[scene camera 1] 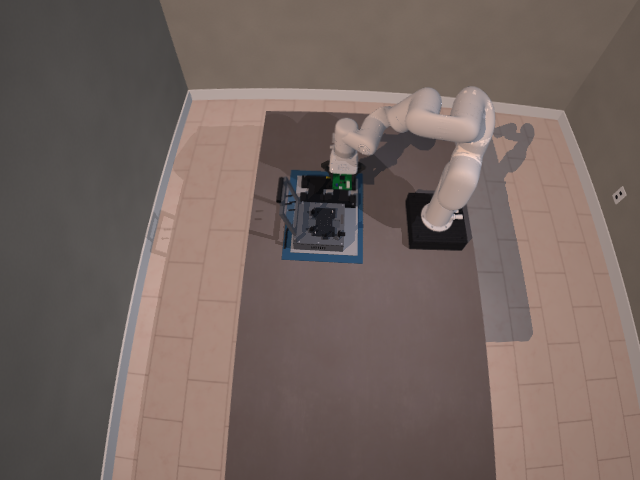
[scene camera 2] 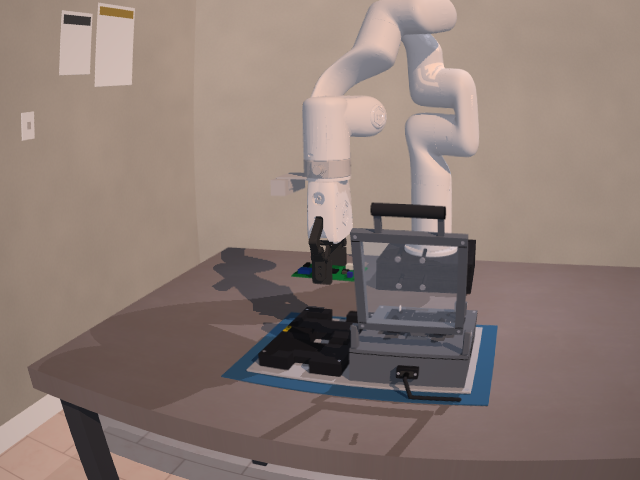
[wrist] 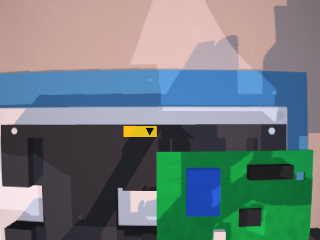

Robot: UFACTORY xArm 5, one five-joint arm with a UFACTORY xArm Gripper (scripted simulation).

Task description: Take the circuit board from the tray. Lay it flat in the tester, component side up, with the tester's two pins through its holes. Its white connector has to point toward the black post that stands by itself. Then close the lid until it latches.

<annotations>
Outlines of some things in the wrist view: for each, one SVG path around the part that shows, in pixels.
A circuit board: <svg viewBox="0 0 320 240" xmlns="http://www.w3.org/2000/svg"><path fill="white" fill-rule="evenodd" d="M313 150L156 152L157 240L309 240ZM297 172L304 172L303 180L296 180Z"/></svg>
</annotations>
